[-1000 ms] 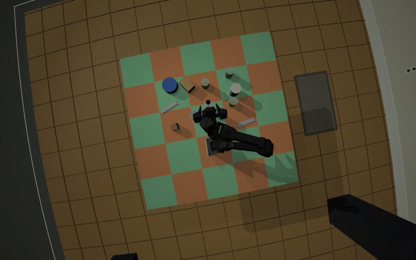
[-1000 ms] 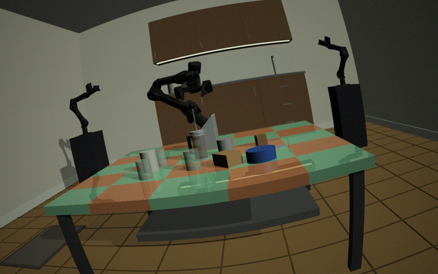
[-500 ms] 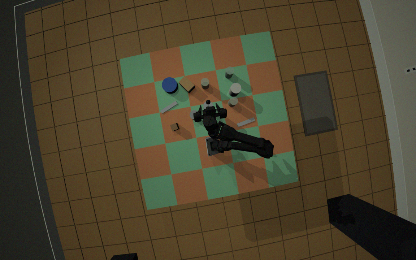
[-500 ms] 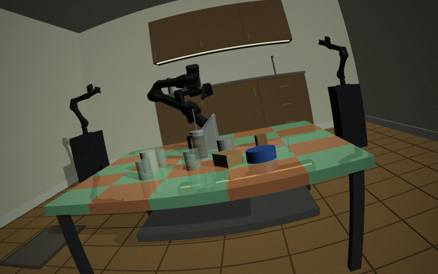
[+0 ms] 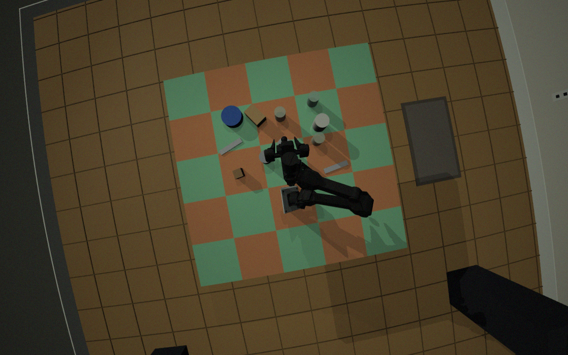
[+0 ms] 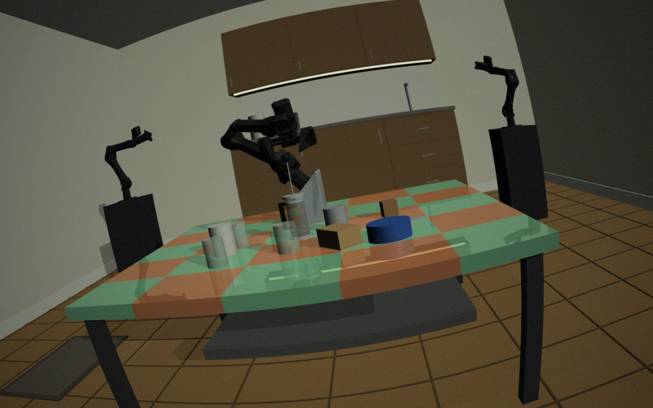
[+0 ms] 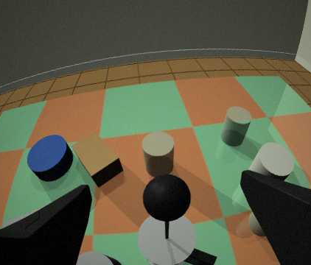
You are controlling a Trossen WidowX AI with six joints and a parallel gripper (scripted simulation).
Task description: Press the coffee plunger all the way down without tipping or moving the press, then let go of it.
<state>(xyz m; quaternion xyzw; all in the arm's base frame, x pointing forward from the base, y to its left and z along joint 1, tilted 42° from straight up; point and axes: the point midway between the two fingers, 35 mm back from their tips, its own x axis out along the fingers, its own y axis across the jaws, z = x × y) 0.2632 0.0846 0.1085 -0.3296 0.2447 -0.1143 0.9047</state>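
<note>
My gripper tip is now 14 cm above the coffee press, 1 cm to the left of it and 1 cm past it. From my gripper tip the other things lie so: blue round tin: 27 cm to the left, 24 cm below, 23 cm ahead; small brown cube: 29 cm to the left, 24 cm below, 10 cm behind.
</note>
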